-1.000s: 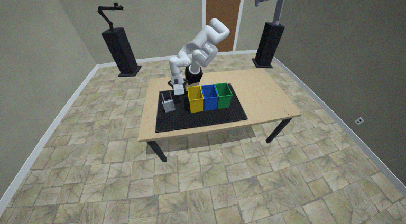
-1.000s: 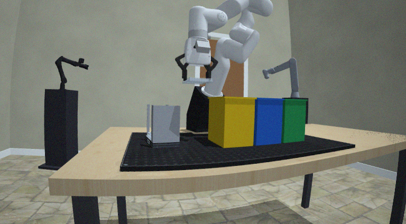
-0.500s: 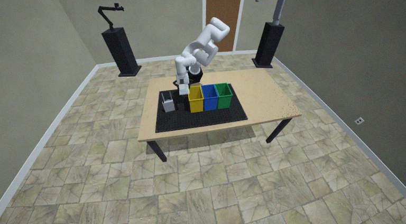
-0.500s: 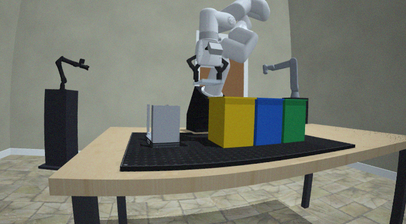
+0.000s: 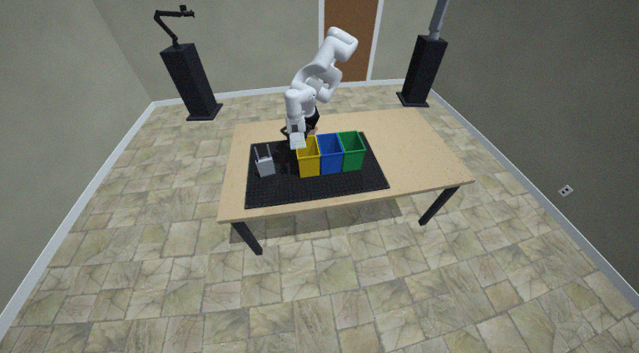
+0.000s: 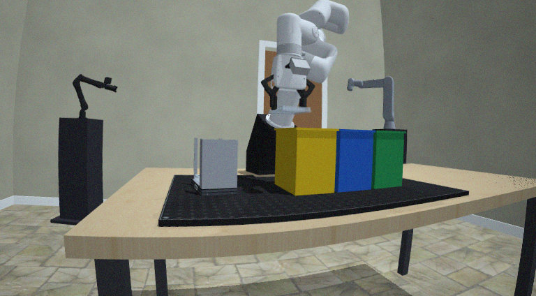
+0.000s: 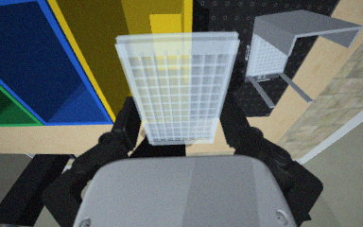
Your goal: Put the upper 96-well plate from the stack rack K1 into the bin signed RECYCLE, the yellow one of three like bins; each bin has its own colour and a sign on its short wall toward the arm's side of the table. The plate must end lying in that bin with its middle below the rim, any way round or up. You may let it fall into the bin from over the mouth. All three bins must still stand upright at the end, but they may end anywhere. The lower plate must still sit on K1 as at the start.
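Right now the yellow bin is 15 cm below my hand and 5 cm to the left of it. The rest, counted from my hand: blue bin: 18 cm to the left, 15 cm below, 3 cm behind; green bin: 31 cm to the left, 15 cm below, 5 cm behind.
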